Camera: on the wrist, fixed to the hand. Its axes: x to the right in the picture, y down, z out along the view.
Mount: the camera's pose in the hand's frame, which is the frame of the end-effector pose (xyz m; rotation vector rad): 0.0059 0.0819 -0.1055 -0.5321 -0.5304 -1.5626
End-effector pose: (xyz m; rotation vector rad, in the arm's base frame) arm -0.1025 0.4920 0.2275 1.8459 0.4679 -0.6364
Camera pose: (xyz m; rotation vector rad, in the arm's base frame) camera -0.0279 0.5627 0.3130 0.4544 1.5175 -1.7194
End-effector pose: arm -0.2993 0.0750 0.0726 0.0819 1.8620 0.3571
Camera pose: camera -0.4104 0.1328 0.1194 -1.4070 0.8286 -0.2764
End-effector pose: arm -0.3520 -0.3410 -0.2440 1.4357 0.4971 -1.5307
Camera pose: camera -0.2261 -0.2963 -0.2490 -0.0495 1.7260 -2.4773
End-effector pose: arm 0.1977 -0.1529 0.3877 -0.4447 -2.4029 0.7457
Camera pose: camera 0.2692 -0.0427 0.4125 1.4766 -2.4112 -0.5509
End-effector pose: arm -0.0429 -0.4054 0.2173 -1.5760 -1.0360 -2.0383
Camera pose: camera -0.0607 -0.5362 0.2383 0.7432 1.1484 1.2717
